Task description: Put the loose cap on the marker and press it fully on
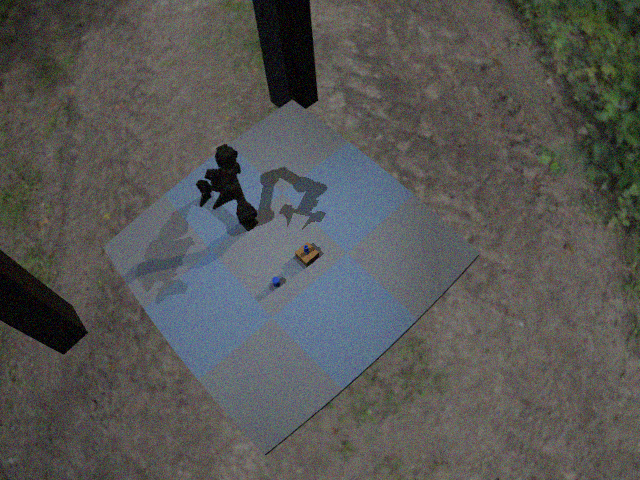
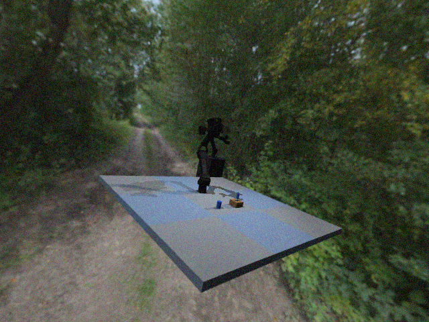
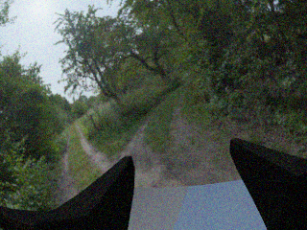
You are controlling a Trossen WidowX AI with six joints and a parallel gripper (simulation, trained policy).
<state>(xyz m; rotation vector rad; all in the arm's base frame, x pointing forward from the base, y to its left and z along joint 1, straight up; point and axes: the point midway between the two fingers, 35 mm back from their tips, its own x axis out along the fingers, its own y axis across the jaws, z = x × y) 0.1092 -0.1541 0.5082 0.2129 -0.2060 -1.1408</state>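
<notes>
The blue cap lies 200 mm ahead of my gripper tip, 80 mm to the left of it and 490 mm below it. Also, from my gripper tip: blue marker: 190 mm ahead, 260 mm to the left, 430 mm below; holder block: 190 mm ahead, 260 mm to the left, 490 mm below.
</notes>
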